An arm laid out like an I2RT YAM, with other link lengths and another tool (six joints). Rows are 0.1 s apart.
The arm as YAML. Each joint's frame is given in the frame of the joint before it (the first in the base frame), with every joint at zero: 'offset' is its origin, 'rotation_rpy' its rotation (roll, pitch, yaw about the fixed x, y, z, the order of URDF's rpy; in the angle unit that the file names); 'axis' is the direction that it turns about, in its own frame. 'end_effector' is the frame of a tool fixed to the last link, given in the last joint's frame.
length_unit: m
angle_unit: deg
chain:
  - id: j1
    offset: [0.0, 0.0, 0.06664]
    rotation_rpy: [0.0, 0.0, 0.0]
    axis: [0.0, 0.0, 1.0]
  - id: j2
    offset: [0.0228, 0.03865, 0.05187]
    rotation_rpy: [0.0, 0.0, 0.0]
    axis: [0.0, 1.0, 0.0]
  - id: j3
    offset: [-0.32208, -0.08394, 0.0]
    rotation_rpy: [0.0, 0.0, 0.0]
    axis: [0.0, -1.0, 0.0]
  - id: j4
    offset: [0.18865, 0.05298, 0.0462]
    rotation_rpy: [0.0, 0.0, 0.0]
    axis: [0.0, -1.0, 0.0]
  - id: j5
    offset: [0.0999, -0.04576, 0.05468]
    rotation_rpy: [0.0, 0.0, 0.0]
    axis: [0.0, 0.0, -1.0]
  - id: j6
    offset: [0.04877, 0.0, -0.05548]
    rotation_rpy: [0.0, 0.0, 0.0]
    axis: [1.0, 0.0, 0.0]
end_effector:
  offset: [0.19, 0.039, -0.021]
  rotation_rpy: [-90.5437, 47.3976, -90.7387]
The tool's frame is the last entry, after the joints.
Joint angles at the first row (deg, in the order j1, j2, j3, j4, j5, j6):
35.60 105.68 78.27 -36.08 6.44 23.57
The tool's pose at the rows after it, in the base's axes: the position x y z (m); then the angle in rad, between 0 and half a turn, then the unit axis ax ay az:
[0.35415 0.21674 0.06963 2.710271 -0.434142 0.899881 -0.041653]
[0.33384 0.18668 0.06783 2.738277 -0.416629 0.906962 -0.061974]
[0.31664 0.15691 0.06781 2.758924 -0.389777 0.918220 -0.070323]
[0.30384 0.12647 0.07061 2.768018 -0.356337 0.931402 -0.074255]
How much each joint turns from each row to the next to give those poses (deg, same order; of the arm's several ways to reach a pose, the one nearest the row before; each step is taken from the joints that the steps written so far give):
-0.09 -3.78 -5.11 -0.96 1.98 1.16
-0.49 -4.21 -4.66 -1.53 2.23 1.37
-1.92 -4.21 -4.21 -1.26 0.67 1.43
-3.30 -4.25 -3.43 -1.17 -0.06 0.87

